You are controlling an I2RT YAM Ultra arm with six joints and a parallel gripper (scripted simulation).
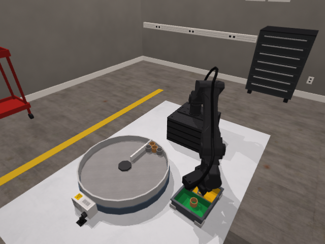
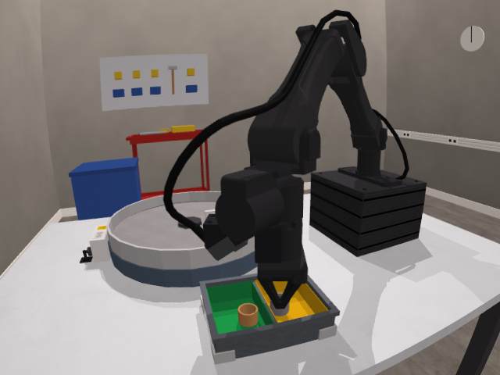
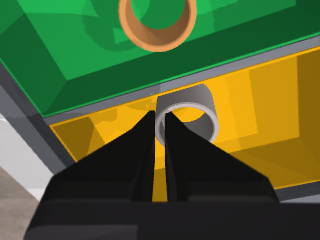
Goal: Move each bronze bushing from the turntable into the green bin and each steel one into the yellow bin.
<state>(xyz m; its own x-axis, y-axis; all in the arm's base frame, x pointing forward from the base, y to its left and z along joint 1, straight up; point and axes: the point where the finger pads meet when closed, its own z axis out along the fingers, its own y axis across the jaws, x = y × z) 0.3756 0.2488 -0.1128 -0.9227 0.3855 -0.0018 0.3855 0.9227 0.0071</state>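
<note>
Now: the yellow bin 20 mm behind my hand, 10 mm to the right of it and 30 mm below it. Also, from my hand: dark grey tray: 20 mm ahead, 20 mm to the right, 20 mm below; then turntable: 90 mm ahead, 370 mm to the right, 10 mm above; then green bin: 60 mm ahead, 20 mm to the right, 30 mm below.
</note>
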